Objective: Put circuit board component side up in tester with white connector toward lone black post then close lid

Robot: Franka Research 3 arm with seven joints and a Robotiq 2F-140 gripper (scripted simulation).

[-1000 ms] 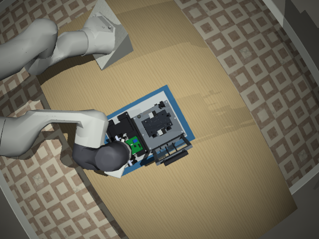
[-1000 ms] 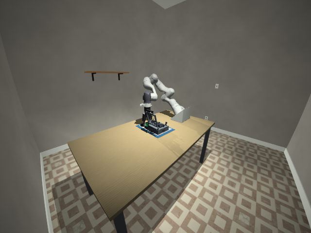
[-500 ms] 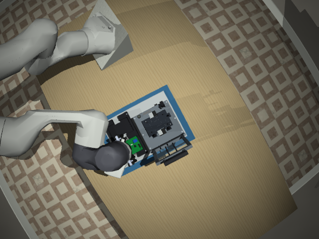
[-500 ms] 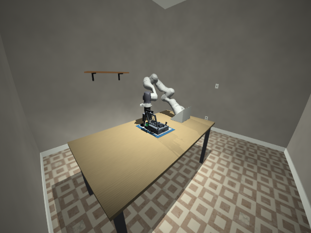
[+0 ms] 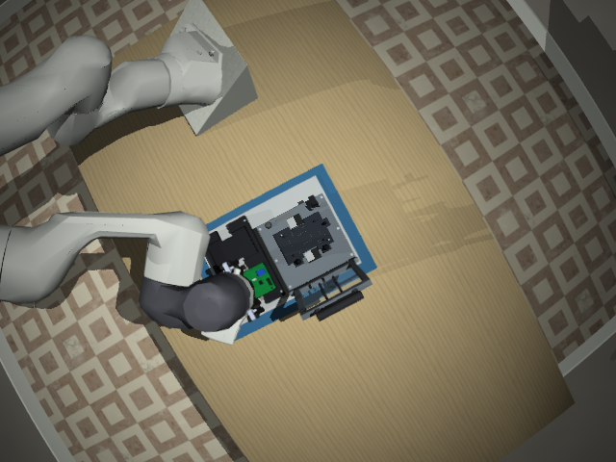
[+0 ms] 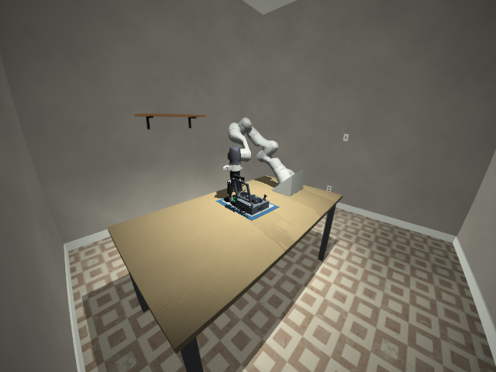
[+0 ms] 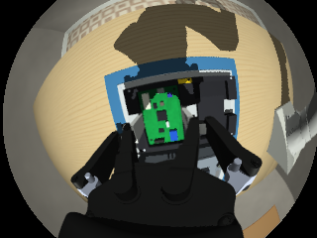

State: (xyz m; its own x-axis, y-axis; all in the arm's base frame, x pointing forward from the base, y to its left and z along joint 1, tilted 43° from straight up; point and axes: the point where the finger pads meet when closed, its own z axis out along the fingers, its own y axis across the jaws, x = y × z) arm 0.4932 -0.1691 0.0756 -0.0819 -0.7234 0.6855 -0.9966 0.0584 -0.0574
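My hand is 20 mm above the green circuit board. From my hand the other things lie so: black post 80 mm behind, 240 mm to the left, 50 mm above; then tester lid 100 mm ahead, 160 mm to the left, 140 mm above; then black nest 20 mm behind, 180 mm to the left, 30 mm above.
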